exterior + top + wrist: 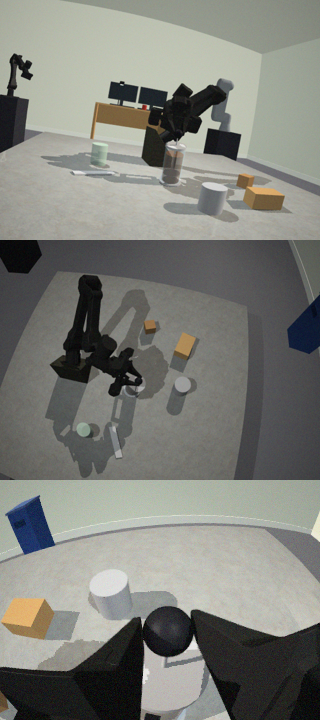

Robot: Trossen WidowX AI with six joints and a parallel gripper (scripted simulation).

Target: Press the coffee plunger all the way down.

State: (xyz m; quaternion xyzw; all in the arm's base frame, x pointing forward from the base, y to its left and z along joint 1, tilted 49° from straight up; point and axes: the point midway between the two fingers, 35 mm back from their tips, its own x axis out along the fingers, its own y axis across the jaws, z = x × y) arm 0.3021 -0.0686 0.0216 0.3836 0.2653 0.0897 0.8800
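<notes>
Right now my gripper tip is 90 mm above the coffee press, 40 mm past it and 10 mm to the right of it. Also, from my gripper tip: flat white bar (250 mm to the right, 180 mm below, 60 mm behind); then pale green cylinder (240 mm to the right, 200 mm behind, 140 mm below); then orange cube (340 mm to the left, 160 mm below, 30 mm behind).
</notes>
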